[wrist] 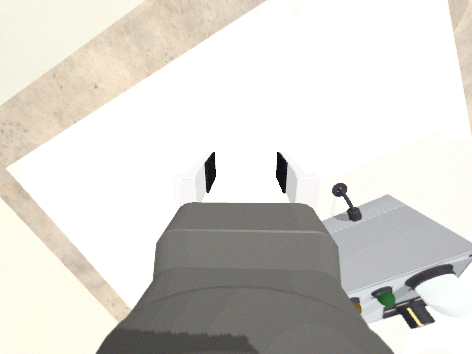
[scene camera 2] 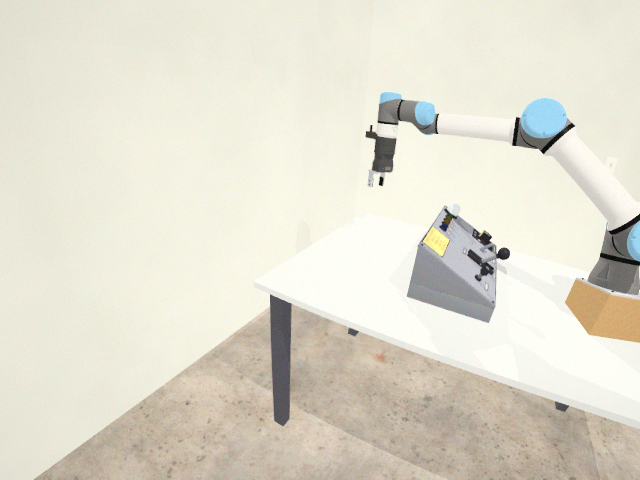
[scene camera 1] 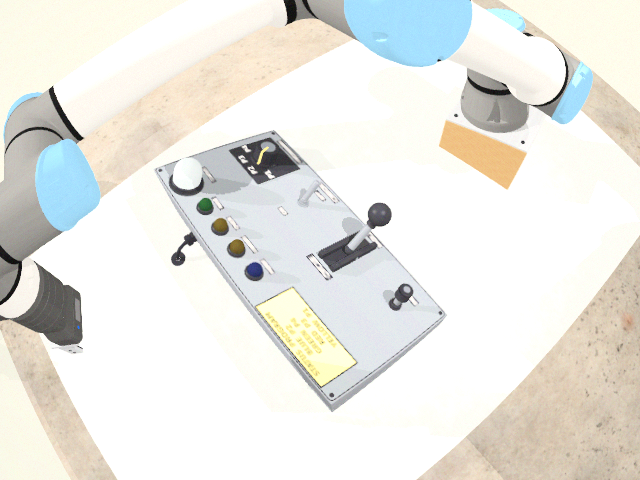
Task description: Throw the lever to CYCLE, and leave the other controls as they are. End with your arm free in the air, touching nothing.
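Places are measured from the arm's base along level axes (x ahead, y left, z up), in metres.
Where they show: gripper, fingertip midpoint: (wrist: 245, 164) (scene camera 2: 375, 186) (scene camera 1: 76, 332); arm's base at its link origin: (scene camera 2: 611, 287) (scene camera 1: 495, 108).
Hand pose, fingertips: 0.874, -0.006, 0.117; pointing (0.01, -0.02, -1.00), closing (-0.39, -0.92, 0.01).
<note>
Each offset is from my fingertips to the top centre of the thing, as dx, dy, dz. "spot": to the spot under its first point.
The lever, a light shaft with a black ball knob {spot: -0.499, +0.074, -0.075} (scene camera 1: 379, 213) (scene camera 2: 503, 253), rises from a black slot {spot: -0.410, +0.074, -0.133} (scene camera 1: 333, 258) in the grey sloped control panel (scene camera 1: 289, 242) (scene camera 2: 449, 281) (wrist: 395, 245). In scene camera 1 its knob shows beyond the slot's upper right end. Small label plates lie at both slot ends; their words are too small to read, so I cannot tell which is CYCLE. My gripper (scene camera 2: 376, 180) (wrist: 245, 164) is open and empty, pointing down high above the table, beyond the panel's tall back side, apart from everything. In scene camera 1 its fingers are mostly hidden.
The panel also bears a rotary selector {-0.431, -0.167, -0.108} (scene camera 1: 263, 153), a silver toggle {-0.448, -0.047, -0.109} (scene camera 1: 309, 193), a small black knob {-0.462, +0.192, -0.101} (scene camera 1: 403, 292), a white dome {spot: -0.280, -0.150, -0.037} (scene camera 1: 187, 174) (wrist: 445, 295), several coloured lamps and a yellow card {-0.297, +0.168, -0.064} (scene camera 1: 307, 335) (scene camera 2: 436, 241). A black cable piece {spot: -0.200, -0.133, -0.211} (scene camera 1: 180, 250) (wrist: 347, 202) sticks out behind.
</note>
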